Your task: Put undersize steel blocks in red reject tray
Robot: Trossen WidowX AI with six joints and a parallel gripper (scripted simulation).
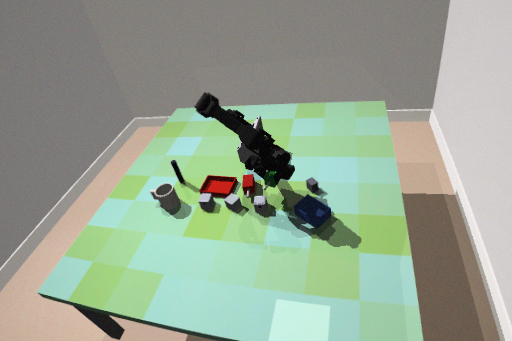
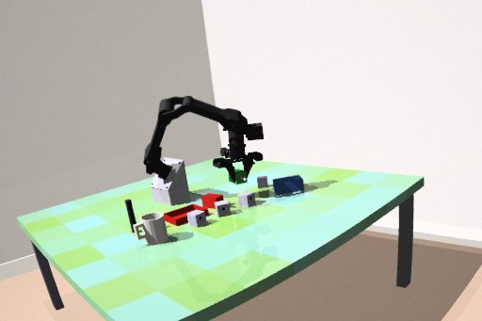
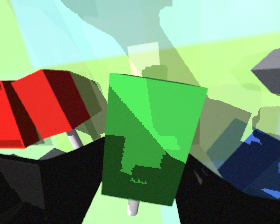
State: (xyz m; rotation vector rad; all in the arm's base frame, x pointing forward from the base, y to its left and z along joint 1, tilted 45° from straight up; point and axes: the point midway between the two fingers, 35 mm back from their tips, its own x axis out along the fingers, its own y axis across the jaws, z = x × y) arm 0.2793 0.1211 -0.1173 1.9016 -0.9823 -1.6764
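Right now my gripper tip is 26 cm to the left of the red reject tray, 6 cm above it and 2 cm past it. From my gripper tip the other things lie so: steel block 7 cm ahead, 5 cm below, 4 cm to the right; then green GO gauge 2 cm above, 1 cm ahead; then darker grey block 15 cm to the left, 5 cm below, 5 cm behind.
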